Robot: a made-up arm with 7 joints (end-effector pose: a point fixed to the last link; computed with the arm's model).
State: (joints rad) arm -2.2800 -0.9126 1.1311 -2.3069 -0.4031 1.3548 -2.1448
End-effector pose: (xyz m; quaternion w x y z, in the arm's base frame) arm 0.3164 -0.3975 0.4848 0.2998 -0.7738 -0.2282 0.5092
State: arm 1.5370 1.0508 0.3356 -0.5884 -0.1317 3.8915 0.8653
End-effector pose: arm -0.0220 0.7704 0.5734 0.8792 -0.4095 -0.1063 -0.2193
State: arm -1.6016 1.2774 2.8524 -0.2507 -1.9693 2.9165 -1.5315
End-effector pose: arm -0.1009 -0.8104 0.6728 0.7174 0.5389 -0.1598 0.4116
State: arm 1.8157 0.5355 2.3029 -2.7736 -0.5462 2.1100 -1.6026
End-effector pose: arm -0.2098 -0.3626 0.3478 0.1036 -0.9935 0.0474 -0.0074
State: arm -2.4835 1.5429 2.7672 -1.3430 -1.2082 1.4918 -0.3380
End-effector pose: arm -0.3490 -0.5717 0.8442 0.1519 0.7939 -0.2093 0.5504
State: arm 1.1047 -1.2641 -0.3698 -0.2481 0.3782 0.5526 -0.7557
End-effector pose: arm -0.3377 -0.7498 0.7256 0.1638 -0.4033 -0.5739 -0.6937
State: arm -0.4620 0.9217 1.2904 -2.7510 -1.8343 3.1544 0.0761
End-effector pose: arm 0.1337 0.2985 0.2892 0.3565 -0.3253 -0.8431 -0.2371
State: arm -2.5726 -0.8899 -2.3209 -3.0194 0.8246 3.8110 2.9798
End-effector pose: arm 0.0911 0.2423 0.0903 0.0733 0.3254 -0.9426 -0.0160
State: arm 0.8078 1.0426 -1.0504 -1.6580 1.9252 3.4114 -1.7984
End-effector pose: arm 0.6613 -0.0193 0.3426 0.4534 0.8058 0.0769 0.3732
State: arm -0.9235 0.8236 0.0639 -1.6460 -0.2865 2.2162 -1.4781
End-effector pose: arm 0.5594 -0.6330 0.1449 0.0827 -0.9102 -0.3878 0.1199
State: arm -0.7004 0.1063 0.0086 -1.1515 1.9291 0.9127 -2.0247
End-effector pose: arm 0.5215 -0.3317 0.9481 0.2488 -0.2038 -0.6483 -0.6901
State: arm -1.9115 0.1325 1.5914 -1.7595 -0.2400 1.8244 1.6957
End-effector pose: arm 0.6240 -0.2589 0.6789 0.0170 0.5527 -0.8311 0.0595
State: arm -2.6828 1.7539 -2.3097 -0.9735 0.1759 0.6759 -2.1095
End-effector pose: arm -0.8641 0.0182 0.4481 0.6560 -0.0835 0.7385 0.1315
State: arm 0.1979 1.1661 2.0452 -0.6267 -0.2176 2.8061 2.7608
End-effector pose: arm 0.7897 0.3117 0.7218 0.4072 -0.0938 0.4857 0.7678
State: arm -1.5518 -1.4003 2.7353 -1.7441 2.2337 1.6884 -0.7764
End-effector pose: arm 0.2670 0.5033 -0.2882 0.4335 -0.8313 -0.1100 0.3301
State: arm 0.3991 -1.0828 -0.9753 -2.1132 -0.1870 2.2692 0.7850
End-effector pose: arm 0.1379 -0.5138 0.7111 0.3801 -0.6635 0.5482 -0.3388
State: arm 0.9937 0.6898 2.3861 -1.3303 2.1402 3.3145 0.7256
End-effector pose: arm -0.2758 0.3385 0.8426 0.1067 0.4843 -0.1208 -0.8599
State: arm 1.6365 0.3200 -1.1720 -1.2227 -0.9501 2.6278 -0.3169
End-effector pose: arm 0.3955 0.5350 0.8705 0.4749 0.4922 0.4922 0.5385
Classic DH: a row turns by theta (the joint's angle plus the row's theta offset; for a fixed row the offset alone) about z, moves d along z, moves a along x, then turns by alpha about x. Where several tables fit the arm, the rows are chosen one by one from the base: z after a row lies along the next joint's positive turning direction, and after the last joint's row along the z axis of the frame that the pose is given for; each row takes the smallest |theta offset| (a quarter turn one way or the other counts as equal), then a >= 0, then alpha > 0; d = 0 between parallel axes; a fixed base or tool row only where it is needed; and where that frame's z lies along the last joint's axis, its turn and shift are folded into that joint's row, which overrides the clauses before.
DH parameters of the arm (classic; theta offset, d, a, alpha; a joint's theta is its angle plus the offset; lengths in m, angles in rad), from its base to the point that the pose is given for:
joint 1: 0 0.246 0 -1.5708
joint 2: 0 0 0 1.5708
joint 3: 0 0.415 0.069 1.5708
joint 4: 0 0 -0.099 -1.5708
joint 5: 0 0.46 0 1.5708
joint 6: 0 0 0.136 1.5708
joint 7: 0 0 0 0

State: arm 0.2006 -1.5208 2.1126 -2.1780 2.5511 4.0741 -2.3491
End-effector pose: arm -0.3120 0.2883 0.1034 0.4415 0.2562 0.5415 0.6680
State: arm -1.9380 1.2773 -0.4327 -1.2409 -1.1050 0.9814 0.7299
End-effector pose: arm -0.5684 -0.6178 -0.0481 0.1311 0.0503 -0.4996 -0.8548
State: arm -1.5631 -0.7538 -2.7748 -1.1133 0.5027 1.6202 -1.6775
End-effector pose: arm -0.2038 0.9071 0.4523 0.3523 0.1531 -0.9129 0.1379
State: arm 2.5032 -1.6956 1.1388 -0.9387 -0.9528 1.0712 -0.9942
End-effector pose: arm 0.4111 -0.8431 0.4012 0.2787 0.0280 -0.3894 -0.8775
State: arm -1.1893 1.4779 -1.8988 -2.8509 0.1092 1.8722 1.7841
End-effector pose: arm -0.3701 -0.0178 0.3590 0.3380 -0.7993 -0.2610 -0.4228
